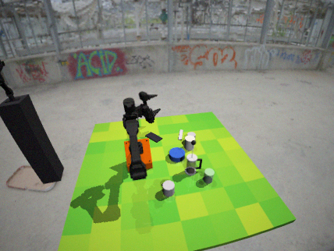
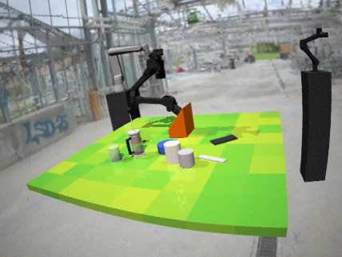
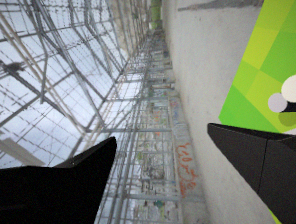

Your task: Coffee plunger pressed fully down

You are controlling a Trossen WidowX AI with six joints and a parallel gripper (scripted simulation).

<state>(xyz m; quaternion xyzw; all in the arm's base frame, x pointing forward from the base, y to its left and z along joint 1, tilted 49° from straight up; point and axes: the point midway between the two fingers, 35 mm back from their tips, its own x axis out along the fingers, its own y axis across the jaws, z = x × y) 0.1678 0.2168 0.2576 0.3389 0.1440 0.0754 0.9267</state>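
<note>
Now: the coffee press 36 cm below my gripper tip, 18 cm ahead of it and 16 cm to the right of it. From my gripper tip the other things lie so: black slab: 48 cm below, 32 cm to the left, 2 cm ahead.
</note>
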